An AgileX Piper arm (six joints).
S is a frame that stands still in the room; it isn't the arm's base.
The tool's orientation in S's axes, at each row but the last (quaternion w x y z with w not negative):
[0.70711, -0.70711, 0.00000, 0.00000]
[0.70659, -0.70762, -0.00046, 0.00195]
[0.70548, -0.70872, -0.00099, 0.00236]
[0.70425, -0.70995, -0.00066, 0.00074]
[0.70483, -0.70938, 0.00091, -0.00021]
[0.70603, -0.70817, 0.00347, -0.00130]
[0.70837, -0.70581, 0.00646, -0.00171]
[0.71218, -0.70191, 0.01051, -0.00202]
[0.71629, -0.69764, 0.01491, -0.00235]
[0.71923, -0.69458, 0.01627, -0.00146]
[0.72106, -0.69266, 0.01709, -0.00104]
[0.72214, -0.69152, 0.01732, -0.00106]
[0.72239, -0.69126, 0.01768, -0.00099]
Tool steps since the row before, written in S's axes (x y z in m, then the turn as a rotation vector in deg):
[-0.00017, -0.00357, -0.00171, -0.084, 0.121, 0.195]
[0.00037, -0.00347, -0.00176, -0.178, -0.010, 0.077]
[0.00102, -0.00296, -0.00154, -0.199, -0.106, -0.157]
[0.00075, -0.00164, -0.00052, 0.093, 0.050, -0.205]
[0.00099, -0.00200, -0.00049, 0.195, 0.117, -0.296]
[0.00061, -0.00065, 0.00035, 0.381, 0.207, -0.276]
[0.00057, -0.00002, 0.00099, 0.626, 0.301, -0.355]
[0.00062, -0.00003, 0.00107, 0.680, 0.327, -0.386]
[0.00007, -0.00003, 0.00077, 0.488, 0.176, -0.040]
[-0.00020, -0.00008, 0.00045, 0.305, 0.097, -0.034]
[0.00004, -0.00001, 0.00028, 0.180, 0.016, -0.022]
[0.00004, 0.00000, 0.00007, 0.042, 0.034, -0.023]
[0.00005, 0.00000, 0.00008, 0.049, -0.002, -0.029]
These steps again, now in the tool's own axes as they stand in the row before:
[-0.00017, 0.00171, -0.00357, -0.084, -0.195, 0.121]
[0.00036, 0.00176, -0.00347, -0.178, -0.077, -0.010]
[0.00101, 0.00155, -0.00296, -0.199, 0.158, -0.104]
[0.00075, 0.00053, -0.00164, 0.093, 0.205, 0.051]
[0.00099, 0.00050, -0.00200, 0.195, 0.295, 0.119]
[0.00061, -0.00035, -0.00065, 0.380, 0.274, 0.210]
[0.00056, -0.00099, -0.00001, 0.625, 0.352, 0.307]
[0.00061, -0.00108, 0.00000, 0.679, 0.383, 0.333]
[0.00006, -0.00077, -0.00001, 0.484, 0.036, 0.187]
[-0.00021, -0.00045, -0.00007, 0.303, 0.031, 0.103]
[0.00003, -0.00028, 0.00000, 0.180, 0.019, 0.020]
[0.00004, -0.00007, 0.00000, 0.042, 0.024, 0.034]
[0.00005, -0.00008, 0.00000, 0.050, 0.028, -0.002]

